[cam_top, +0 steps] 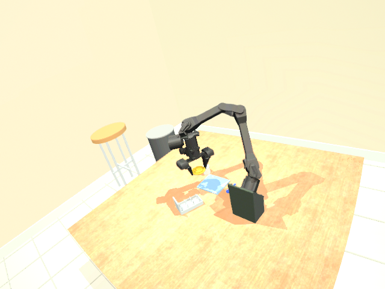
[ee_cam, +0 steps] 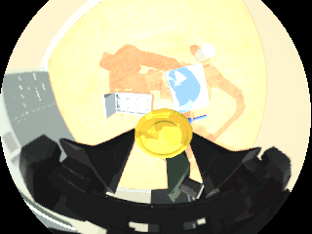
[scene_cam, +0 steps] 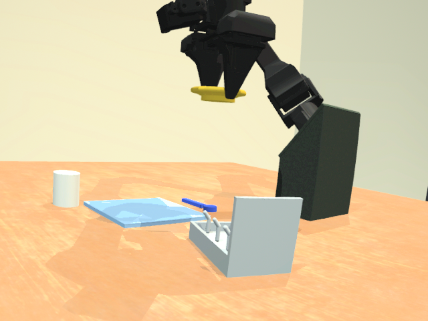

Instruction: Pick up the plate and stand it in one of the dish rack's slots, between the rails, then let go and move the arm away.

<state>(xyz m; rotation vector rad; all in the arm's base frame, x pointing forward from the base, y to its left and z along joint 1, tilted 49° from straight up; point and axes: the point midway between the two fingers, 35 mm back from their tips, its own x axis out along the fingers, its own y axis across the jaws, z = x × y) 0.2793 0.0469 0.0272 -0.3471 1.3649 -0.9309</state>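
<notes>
The dish rack is 150 mm below my gripper tip, 90 mm to the left of it and 40 mm ahead of it. Also, from my gripper tip: blue spoon 170 mm below, 110 mm to the right, 90 mm behind; then yellow plate 10 mm above; then light blue mat 170 mm below, 110 mm to the right, 20 mm ahead.
</notes>
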